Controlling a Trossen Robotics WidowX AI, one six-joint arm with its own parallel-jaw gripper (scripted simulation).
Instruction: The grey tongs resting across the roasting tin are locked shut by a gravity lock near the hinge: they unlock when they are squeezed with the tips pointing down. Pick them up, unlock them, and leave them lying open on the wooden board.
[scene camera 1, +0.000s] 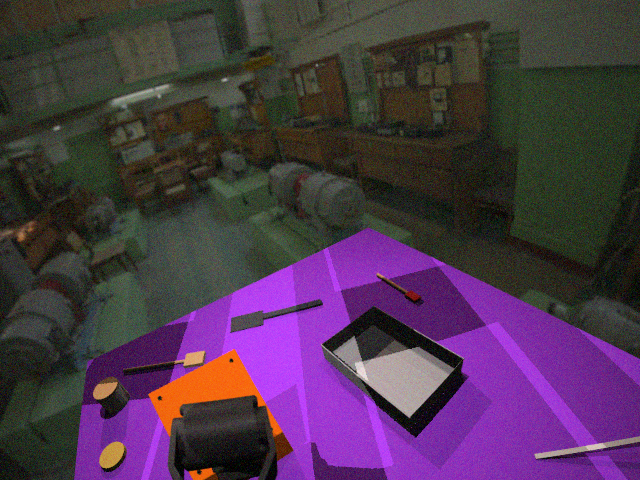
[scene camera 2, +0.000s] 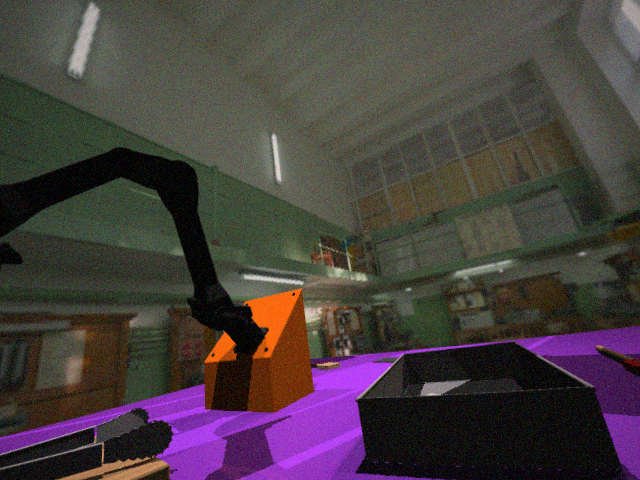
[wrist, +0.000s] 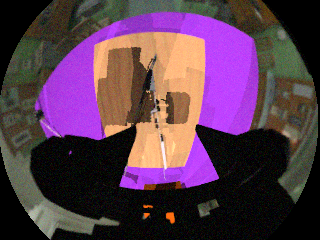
Observation:
My gripper (wrist: 167, 128) is open and holds nothing. Also in view: a wooden board (wrist: 121, 64).

